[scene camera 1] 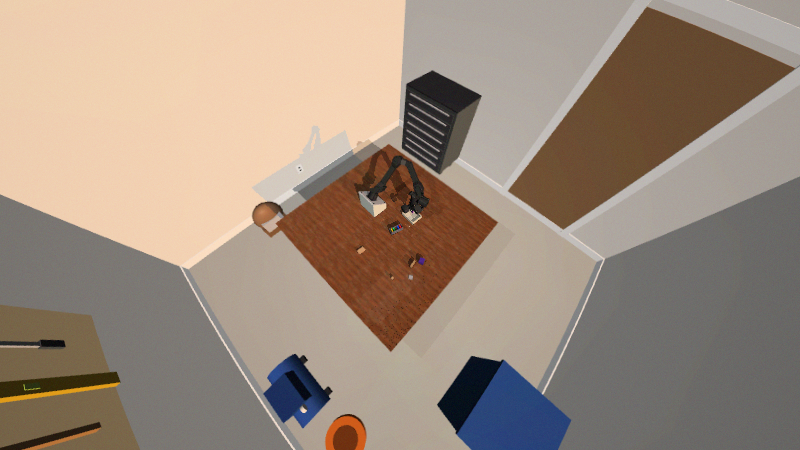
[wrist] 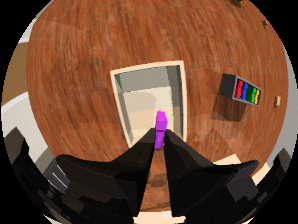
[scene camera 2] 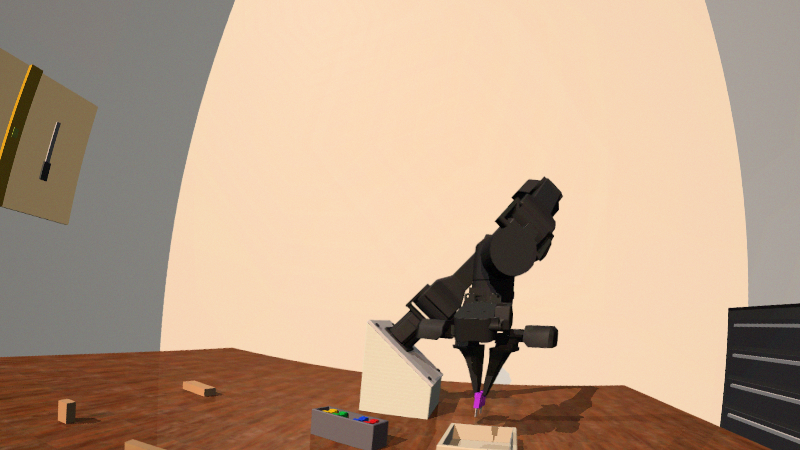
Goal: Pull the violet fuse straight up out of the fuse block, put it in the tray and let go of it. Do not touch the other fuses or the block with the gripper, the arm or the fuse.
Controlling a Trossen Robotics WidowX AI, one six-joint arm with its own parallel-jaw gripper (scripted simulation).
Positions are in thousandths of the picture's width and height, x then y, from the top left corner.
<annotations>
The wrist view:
my gripper: 535, 592
cream tray: 471, 408
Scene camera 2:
my gripper: 601, 879
</annotations>
